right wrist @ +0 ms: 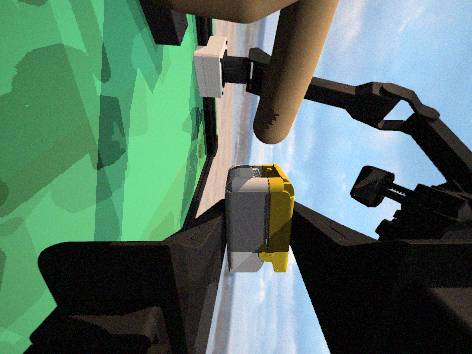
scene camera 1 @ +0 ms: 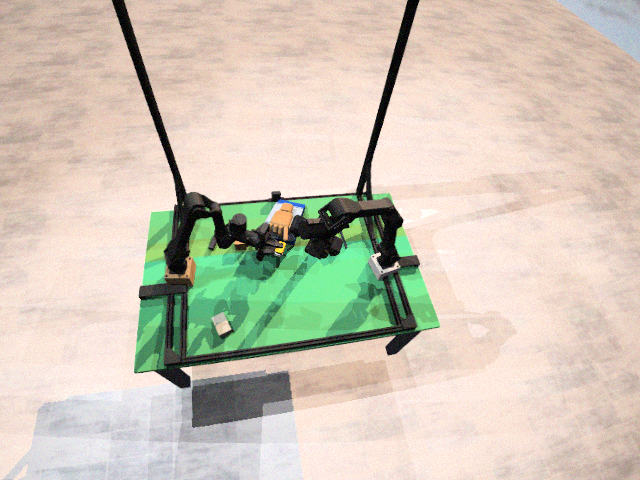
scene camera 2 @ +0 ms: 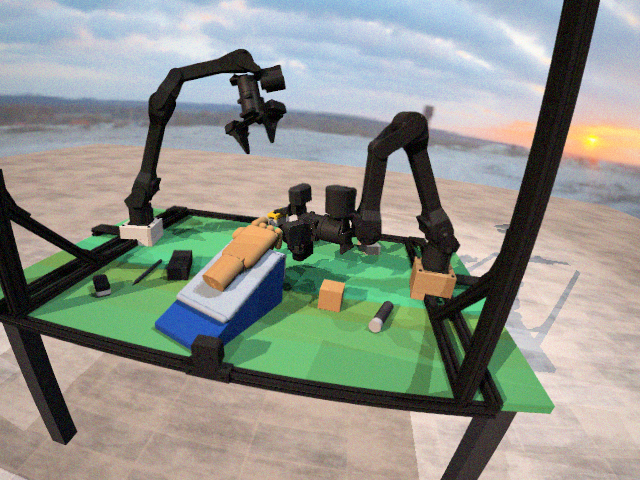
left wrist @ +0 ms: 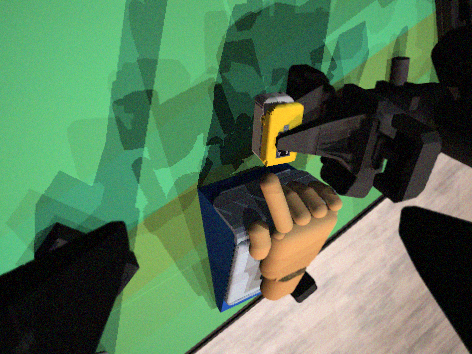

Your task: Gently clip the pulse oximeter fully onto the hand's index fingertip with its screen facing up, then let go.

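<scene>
The pulse oximeter is yellow above and grey below, its small dark screen facing up in the left wrist view. My right gripper is shut on it, one fingertip partly over the yellow top. The tan hand rests palm down with its index finger extended. The oximeter's open end faces the index fingertip, with a small gap between them in both wrist views. My left gripper is open and empty, high above the table.
A blue wedge with a grey pad bears the hand. An orange cube and a dark cylinder lie right of it in scene camera 2. A black box, a thin pen and a small dark block lie left.
</scene>
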